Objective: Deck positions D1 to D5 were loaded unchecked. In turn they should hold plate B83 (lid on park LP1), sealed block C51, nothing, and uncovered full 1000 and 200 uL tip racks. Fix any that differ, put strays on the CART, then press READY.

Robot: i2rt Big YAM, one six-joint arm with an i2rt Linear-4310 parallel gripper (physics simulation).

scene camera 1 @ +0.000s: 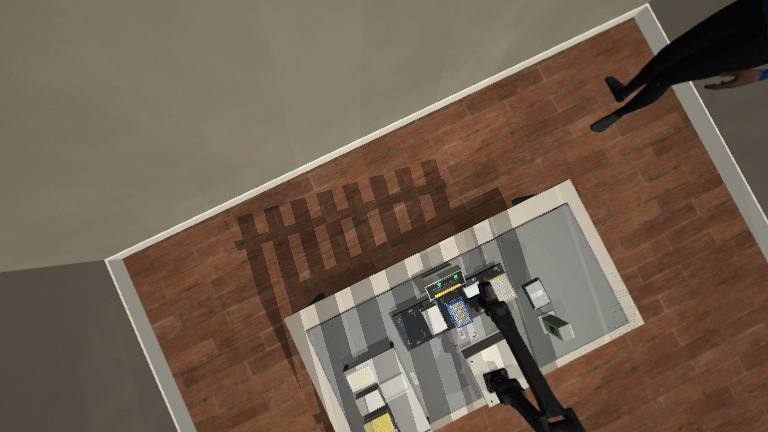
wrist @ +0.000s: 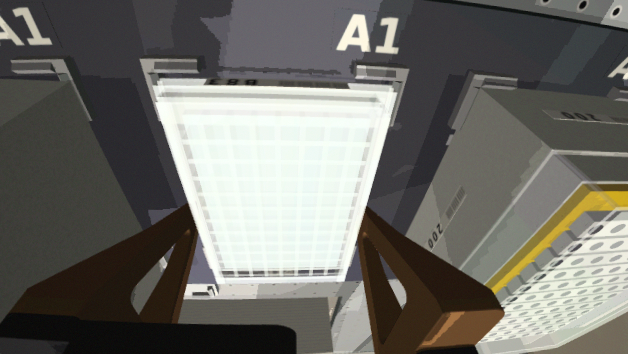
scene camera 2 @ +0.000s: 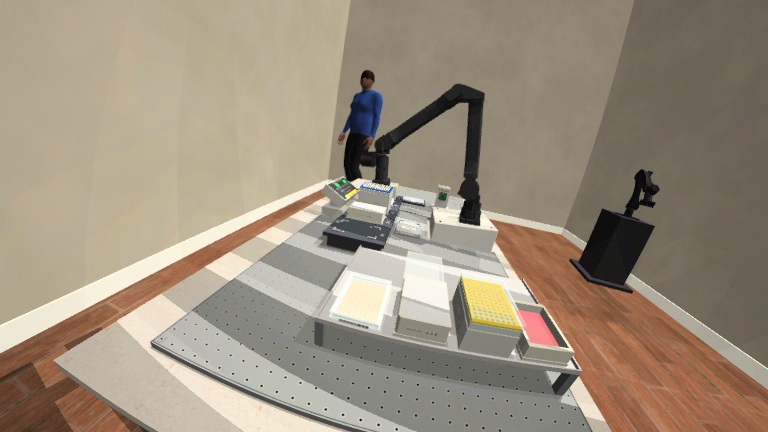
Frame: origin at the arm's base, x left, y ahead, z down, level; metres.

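Seen in the pictures: gripper, fingertip midpoint: (scene camera 1: pixel 476 297) (wrist: pixel 279 212); arm's base at its link origin: (scene camera 1: pixel 496 379) (scene camera 2: pixel 469 220).
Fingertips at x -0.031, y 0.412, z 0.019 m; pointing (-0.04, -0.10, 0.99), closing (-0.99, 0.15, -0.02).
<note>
Offsets run from my fingertips to a thing's middle. "spot": to the spot under its first point. Level surfaces: height alone.
Plate B83 @(dx +0.000, dy +0.004, dz -0.003 m) (wrist: pixel 280 185) (scene camera 1: pixel 471 290), its clear lid on, is level and slightly above its nest, fourth from the left in the top view. My gripper (wrist: pixel 279 212) is shut on its long sides. Left of it stands the blue-topped tip rack @(dx +0.122, dy -0.016, dz -0.043 m) (scene camera 1: pixel 459 313) (scene camera 2: pixel 376 187); right, the yellow-edged 200 rack @(dx -0.122, dy +0.026, dz -0.049 m) (wrist: pixel 575 260) (scene camera 1: pixel 502 286), with a clear edge around its tips. The white block @(dx +0.245, dy -0.036, dz -0.012 m) (scene camera 1: pixel 434 319) (scene camera 2: pixel 366 212) is second; its label is unreadable. The leftmost position of the deck @(dz +0.009 m) (scene camera 1: pixel 409 326) (scene camera 2: pixel 349 234) is bare. The block and blue-topped rack labels are unreadable here.
A raised shelf (scene camera 2: pixel 370 259) holds a beige-welled plate @(dx +0.685, dy -0.217, dz -0.013 m) (scene camera 2: pixel 362 298), a pale block @(dx +0.667, dy -0.323, dz -0.021 m) (scene camera 2: pixel 424 311), a yellow rack @(dx +0.649, dy -0.430, dz -0.058 m) (scene camera 2: pixel 491 303) and a pink-lined bin @(dx +0.632, dy -0.536, dz -0.016 m) (scene camera 2: pixel 542 328). A lit console @(spot: dx +0.148, dy +0.121, dz -0.059 m) (scene camera 1: pixel 445 285) (scene camera 2: pixel 339 189) stands behind the deck. A green-button box @(dx -0.351, dy -0.260, dz -0.005 m) (scene camera 1: pixel 557 326) (scene camera 2: pixel 443 195) stands to the right.
</note>
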